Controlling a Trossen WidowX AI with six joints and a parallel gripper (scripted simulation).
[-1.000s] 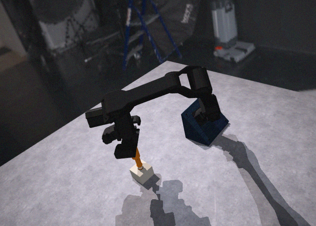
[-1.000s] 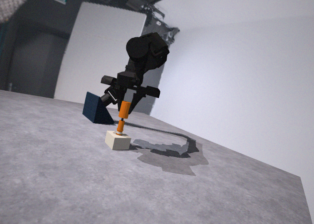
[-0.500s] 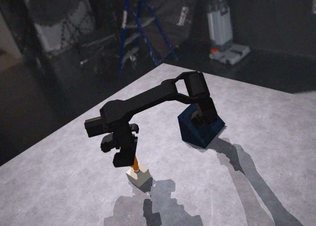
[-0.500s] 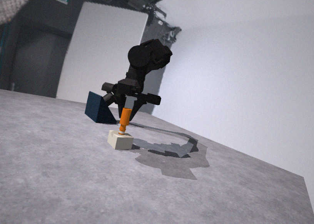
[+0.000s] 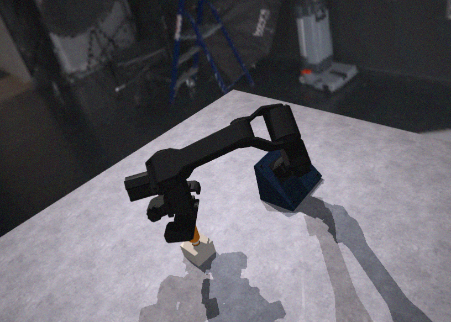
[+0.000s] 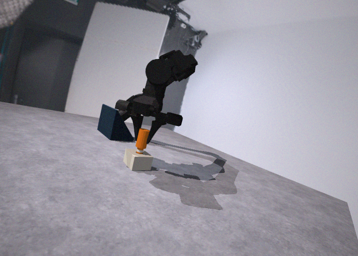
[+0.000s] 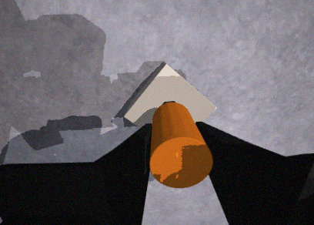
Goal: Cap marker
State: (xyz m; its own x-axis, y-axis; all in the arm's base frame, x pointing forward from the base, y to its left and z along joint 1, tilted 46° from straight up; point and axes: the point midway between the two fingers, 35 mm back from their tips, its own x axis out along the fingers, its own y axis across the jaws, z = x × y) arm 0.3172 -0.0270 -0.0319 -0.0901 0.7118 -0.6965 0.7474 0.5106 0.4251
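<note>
Right now my gripper tip is 1 cm below the orange cap. The rest, counted from my gripper tip: cream holder block 5 cm below.
</note>
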